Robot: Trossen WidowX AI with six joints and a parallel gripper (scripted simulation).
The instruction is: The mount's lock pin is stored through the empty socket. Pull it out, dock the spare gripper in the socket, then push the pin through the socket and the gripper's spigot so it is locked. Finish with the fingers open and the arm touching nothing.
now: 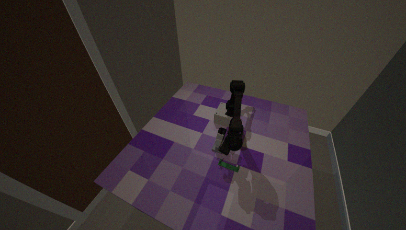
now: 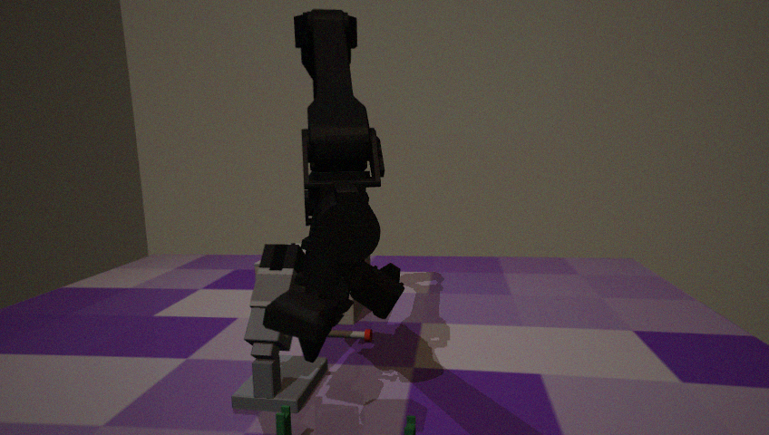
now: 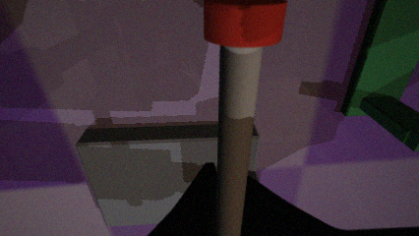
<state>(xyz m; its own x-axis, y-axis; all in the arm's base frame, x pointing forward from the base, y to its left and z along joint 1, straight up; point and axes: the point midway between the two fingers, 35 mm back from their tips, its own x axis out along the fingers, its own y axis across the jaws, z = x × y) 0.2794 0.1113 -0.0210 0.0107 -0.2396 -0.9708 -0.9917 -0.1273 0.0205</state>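
Now: gripper tip 5 cm to the left of the grey mount. Also, from my gripper tip: green rack 9 cm ahead, 8 cm to the left, 3 cm below; spare gripper 7 cm above, 5 cm to the right, 2 cm behind.
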